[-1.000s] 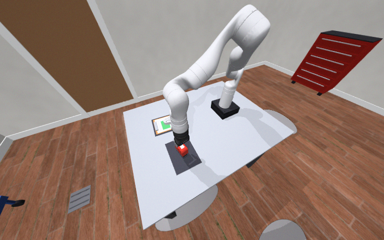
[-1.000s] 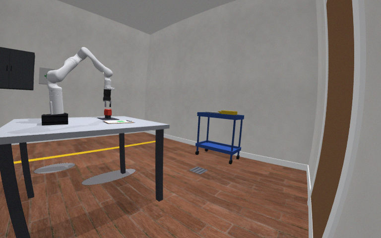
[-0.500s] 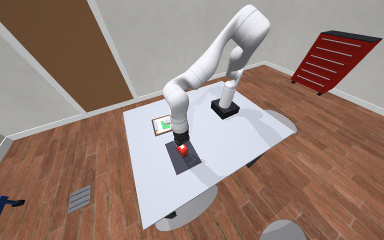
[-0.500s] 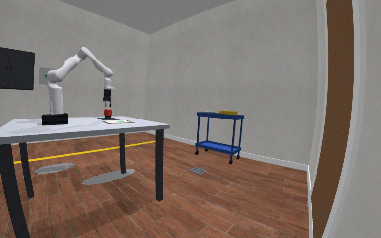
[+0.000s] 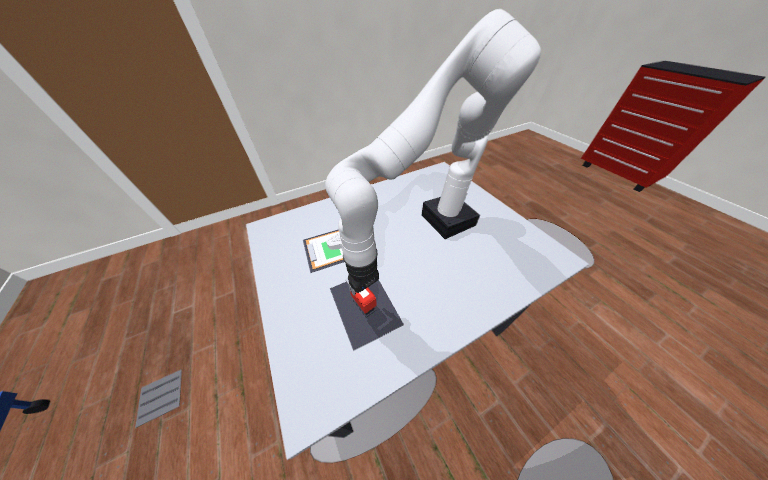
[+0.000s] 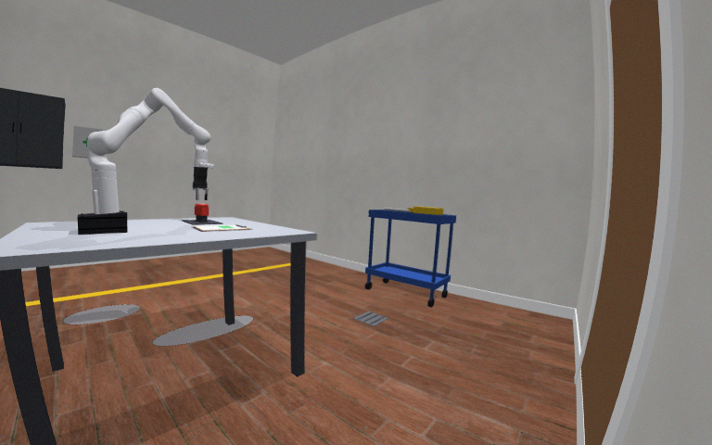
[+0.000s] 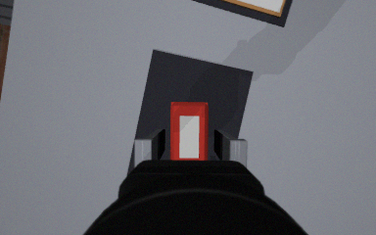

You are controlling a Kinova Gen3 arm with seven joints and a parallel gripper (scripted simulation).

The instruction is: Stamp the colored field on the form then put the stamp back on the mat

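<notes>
Now: the red stamp 90 mm below my hand. The rest, counted from my hand: dark mat: 140 mm below; then form: 300 mm to the right, 140 mm below, 20 mm behind.
</notes>
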